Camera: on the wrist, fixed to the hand. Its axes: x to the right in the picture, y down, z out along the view.
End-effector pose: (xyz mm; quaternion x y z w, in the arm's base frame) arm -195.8 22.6 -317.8 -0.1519 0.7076 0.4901 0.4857
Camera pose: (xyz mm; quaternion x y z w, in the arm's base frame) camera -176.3 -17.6 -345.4 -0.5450 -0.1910 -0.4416 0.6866
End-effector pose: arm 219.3 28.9 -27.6 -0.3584 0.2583 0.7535 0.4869
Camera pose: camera 268.5 33.1 -45.5 -0.0600 -0.4043 -0.3490 0.8433
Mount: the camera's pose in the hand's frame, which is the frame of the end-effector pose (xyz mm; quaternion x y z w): 3.2 -47.6 -22.0 0.0585 -0.2444 -0.9657 0.0647
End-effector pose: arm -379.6 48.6 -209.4 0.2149 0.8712 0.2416 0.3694
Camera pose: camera -407.4 7.0 -225.3 -0.7468 0.1878 -0.4446 0.4576
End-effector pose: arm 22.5 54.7 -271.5 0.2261 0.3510 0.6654 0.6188
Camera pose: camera 37.5 53.1 -321.8 -0.1255 0.1288 -0.6303 0.7552
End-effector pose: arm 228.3 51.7 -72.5 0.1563 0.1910 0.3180 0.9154
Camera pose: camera 245.6 21.7 -112.0 -0.0431 -0.0418 -0.9128 0.4039
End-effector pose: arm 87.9 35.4 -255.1 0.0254 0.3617 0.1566 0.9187
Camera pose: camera 88.1 -10.3 -281.0 -0.2556 -0.1674 -0.9045 0.2976
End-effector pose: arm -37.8 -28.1 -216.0 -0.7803 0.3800 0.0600 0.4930
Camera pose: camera -10.7 -37.0 -171.9 -0.3740 -0.8460 -0.3038 0.2284
